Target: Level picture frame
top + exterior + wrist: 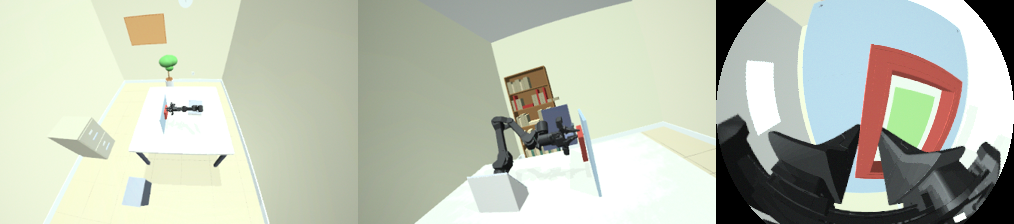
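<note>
My gripper tip is now 10 mm short of the picture frame, 10 mm to the right of it and 50 mm above it. Round my gripper tip: wall panel (20 mm ahead, 10 mm to the left, 70 mm below).
</note>
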